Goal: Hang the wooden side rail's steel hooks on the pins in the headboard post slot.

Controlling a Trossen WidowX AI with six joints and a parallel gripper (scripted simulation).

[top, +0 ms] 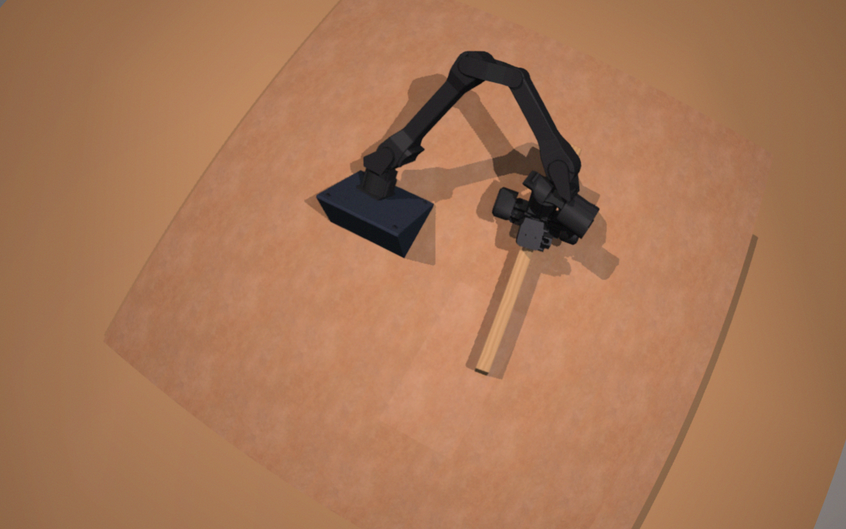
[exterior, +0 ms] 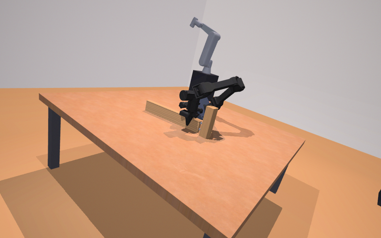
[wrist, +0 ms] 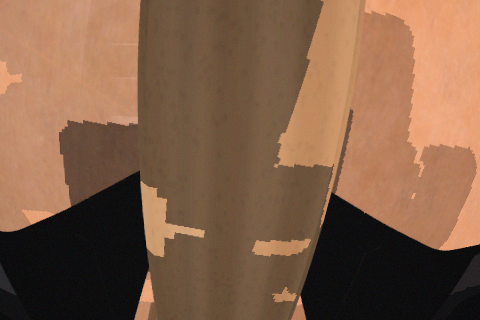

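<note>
Right now my gripper tip is 20 mm past the wooden headboard post, 120 mm to the right of it and 70 mm below it.
</note>
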